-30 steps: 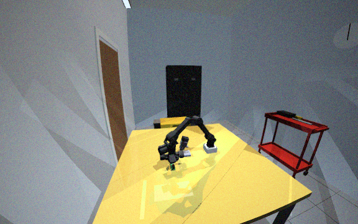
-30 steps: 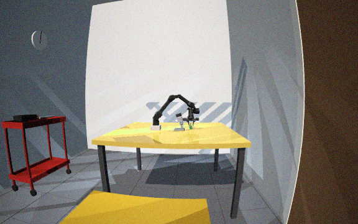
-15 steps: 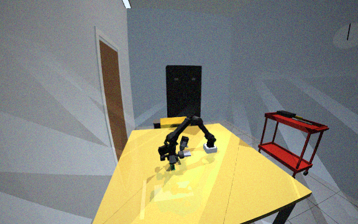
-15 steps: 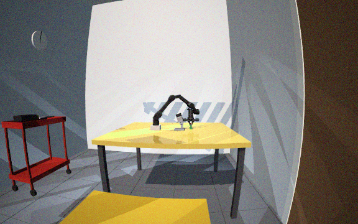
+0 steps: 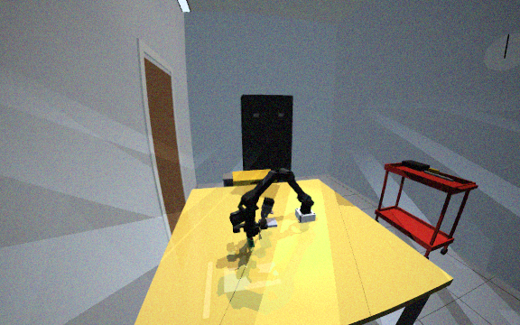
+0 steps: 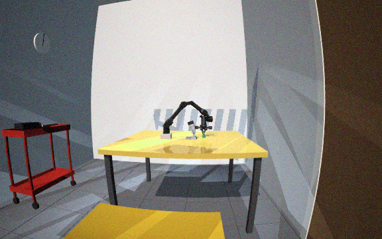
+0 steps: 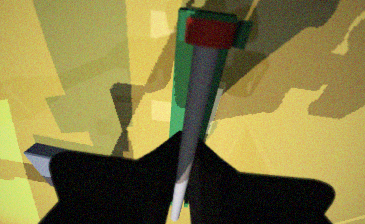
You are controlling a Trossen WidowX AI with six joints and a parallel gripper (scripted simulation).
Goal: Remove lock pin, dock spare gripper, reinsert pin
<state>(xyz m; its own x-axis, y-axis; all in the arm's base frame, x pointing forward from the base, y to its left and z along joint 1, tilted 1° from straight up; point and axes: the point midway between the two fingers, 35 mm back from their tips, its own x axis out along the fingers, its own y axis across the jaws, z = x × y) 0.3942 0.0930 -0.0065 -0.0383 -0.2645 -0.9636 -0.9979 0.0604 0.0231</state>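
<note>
Right now the green bracket is 1 cm to the left of my gripper tip and 1 cm above it. From my gripper tip the other things lie so: spare gripper (13 cm behind, 10 cm to the right, 11 cm above); mount (13 cm behind, 10 cm to the right, 3 cm above).
</note>
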